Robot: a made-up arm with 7 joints. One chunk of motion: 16 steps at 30 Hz.
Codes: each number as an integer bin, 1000 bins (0 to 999) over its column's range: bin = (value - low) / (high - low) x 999, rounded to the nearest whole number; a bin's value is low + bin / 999 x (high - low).
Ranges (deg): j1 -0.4..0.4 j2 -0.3..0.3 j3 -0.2..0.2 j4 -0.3..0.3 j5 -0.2..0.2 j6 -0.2..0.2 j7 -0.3..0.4
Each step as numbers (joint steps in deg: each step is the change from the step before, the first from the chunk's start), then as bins.
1 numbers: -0.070 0.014 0.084 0.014 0.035 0.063 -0.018
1 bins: 412 523 709 523 587 657 402
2 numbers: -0.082 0.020 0.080 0.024 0.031 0.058 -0.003
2 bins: 397 533 699 539 577 644 424
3 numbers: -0.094 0.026 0.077 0.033 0.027 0.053 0.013
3 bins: 382 543 692 554 567 632 447
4 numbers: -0.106 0.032 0.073 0.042 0.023 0.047 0.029
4 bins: 367 553 682 569 557 617 470
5 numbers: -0.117 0.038 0.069 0.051 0.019 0.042 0.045
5 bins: 353 563 672 584 547 604 492
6 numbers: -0.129 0.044 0.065 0.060 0.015 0.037 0.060
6 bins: 338 573 662 599 537 592 514
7 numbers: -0.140 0.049 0.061 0.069 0.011 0.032 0.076
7 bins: 325 581 652 614 527 579 537
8 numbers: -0.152 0.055 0.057 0.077 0.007 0.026 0.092
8 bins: 310 591 642 628 517 564 559
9 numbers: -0.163 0.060 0.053 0.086 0.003 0.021 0.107
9 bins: 296 599 632 643 507 552 581
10 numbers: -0.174 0.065 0.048 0.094 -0.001 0.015 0.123
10 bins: 282 608 619 656 497 537 604
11 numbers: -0.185 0.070 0.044 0.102 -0.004 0.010 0.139
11 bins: 268 616 609 669 490 524 627
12 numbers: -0.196 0.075 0.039 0.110 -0.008 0.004 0.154
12 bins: 255 624 597 683 480 509 648
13 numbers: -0.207 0.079 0.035 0.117 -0.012 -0.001 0.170
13 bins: 241 631 587 694 470 497 671
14 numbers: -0.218 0.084 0.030 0.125 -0.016 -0.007 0.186
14 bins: 227 639 574 708 460 482 694
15 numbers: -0.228 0.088 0.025 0.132 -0.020 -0.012 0.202
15 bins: 215 646 562 719 450 470 716
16 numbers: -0.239 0.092 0.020 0.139 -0.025 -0.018 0.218
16 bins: 201 653 549 731 437 455 739
